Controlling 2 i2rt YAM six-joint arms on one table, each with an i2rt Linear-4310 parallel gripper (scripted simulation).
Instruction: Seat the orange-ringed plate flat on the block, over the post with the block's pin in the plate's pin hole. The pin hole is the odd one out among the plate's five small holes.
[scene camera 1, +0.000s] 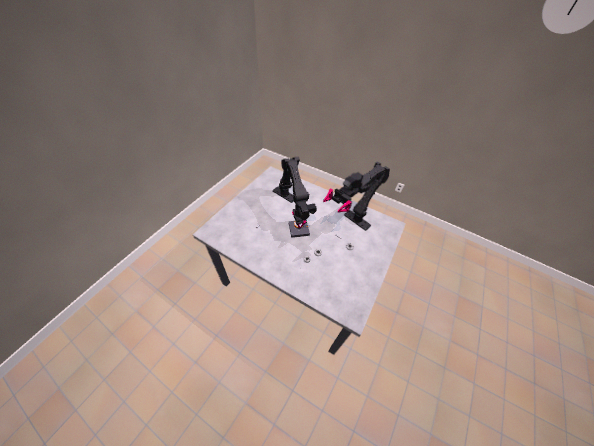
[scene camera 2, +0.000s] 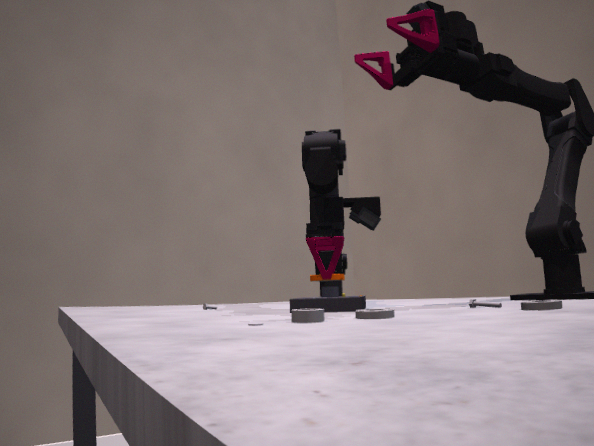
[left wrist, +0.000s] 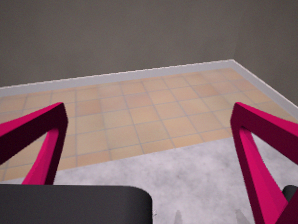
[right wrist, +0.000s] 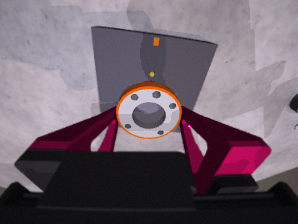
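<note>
The left gripper (scene camera 2: 369, 41) is visible, also in the left wrist view (left wrist: 149, 111). The right gripper (scene camera 2: 327, 279) is visible, also in the right wrist view (right wrist: 148, 111). A block (right wrist: 123, 58) is visible as well; in the left wrist view it is out of frame.
</note>
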